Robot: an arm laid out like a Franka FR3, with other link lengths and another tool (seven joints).
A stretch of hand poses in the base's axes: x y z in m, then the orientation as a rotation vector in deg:
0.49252 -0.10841 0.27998 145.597 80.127 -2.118
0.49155 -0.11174 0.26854 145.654 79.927 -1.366
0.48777 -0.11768 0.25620 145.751 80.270 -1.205
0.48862 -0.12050 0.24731 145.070 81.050 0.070
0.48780 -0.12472 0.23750 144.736 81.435 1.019
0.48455 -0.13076 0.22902 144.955 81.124 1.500
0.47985 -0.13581 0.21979 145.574 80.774 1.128
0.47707 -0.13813 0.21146 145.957 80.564 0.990
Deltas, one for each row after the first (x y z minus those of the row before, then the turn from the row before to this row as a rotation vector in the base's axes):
-0.00097 -0.00333 -0.01144 0.206 -0.489 -0.075
-0.00378 -0.00594 -0.01234 0.263 0.042 0.184
0.00085 -0.00282 -0.00889 0.188 -0.791 0.793
-0.00082 -0.00422 -0.00981 0.207 -0.576 0.417
-0.00325 -0.00604 -0.00848 0.214 -0.291 -0.217
-0.00470 -0.00505 -0.00923 0.224 0.360 -0.440
-0.00278 -0.00232 -0.00833 0.173 0.170 -0.260

